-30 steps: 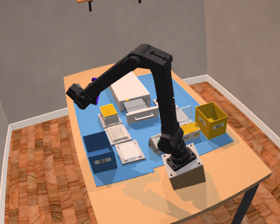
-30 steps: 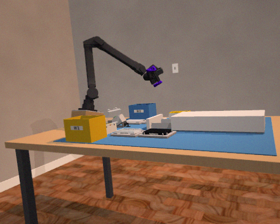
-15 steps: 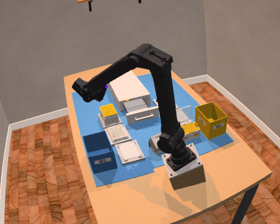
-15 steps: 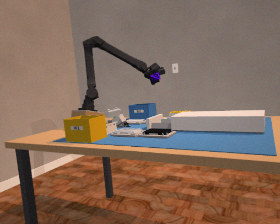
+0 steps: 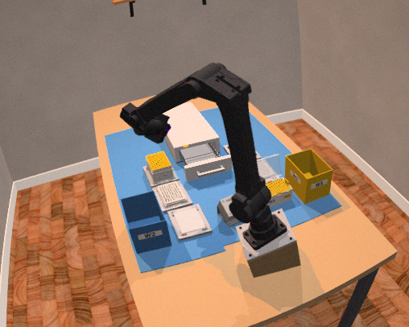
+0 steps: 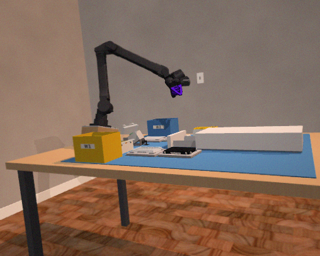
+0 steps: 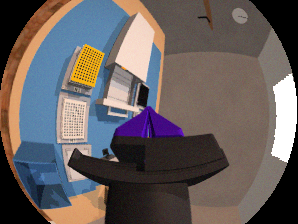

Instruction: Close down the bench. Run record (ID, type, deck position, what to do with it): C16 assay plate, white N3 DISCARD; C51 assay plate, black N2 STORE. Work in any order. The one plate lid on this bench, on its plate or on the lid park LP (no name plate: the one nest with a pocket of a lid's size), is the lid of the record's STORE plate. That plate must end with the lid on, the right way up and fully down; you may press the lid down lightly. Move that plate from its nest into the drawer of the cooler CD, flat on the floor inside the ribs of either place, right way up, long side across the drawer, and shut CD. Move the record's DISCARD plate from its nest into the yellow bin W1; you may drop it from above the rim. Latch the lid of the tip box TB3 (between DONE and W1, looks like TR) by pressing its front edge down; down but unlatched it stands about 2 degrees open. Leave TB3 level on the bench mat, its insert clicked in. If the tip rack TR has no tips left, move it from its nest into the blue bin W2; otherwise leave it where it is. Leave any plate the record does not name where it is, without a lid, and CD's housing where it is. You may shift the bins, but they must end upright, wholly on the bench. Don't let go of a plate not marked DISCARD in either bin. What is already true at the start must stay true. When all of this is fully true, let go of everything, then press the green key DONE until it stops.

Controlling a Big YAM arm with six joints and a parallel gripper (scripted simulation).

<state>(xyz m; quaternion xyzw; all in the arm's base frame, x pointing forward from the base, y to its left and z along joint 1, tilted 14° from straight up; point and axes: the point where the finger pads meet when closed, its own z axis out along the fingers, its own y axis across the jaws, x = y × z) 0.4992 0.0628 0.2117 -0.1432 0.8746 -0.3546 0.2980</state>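
My hand is 190 mm past the tip box lid, 300 mm to the left of it and 180 mm above it. Also, from my hand: tip rack TR: 120 mm ahead, 30 mm to the left, 220 mm below; name plate N1: 50 mm ahead, 40 mm to the left, 260 mm below; white assay plate: 50 mm behind, 40 mm to the left, 260 mm below.
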